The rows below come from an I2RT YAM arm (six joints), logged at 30 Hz.
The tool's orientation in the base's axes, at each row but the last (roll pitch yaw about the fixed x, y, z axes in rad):
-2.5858 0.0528 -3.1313
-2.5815 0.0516 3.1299
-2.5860 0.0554 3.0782
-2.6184 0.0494 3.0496
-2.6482 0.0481 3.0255
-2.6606 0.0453 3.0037
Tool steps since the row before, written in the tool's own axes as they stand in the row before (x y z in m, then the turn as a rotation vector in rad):
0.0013 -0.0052 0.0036 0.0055 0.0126 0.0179
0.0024 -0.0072 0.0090 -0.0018 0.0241 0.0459
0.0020 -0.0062 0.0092 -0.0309 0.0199 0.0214
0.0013 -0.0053 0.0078 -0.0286 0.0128 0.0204
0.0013 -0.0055 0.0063 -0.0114 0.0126 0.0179
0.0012 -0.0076 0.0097 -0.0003 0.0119 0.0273
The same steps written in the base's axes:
-0.0012 -0.0063 -0.0004 -0.0044 0.0012 -0.0221
-0.0023 -0.0109 -0.0039 0.0044 -0.0040 -0.0515
-0.0024 -0.0100 -0.0046 0.0327 0.0036 -0.0269
-0.0019 -0.0084 -0.0042 0.0297 -0.0018 -0.0226
-0.0021 -0.0076 -0.0030 0.0127 0.0012 -0.0212
-0.0025 -0.0110 -0.0051 0.0013 -0.0023 -0.0297

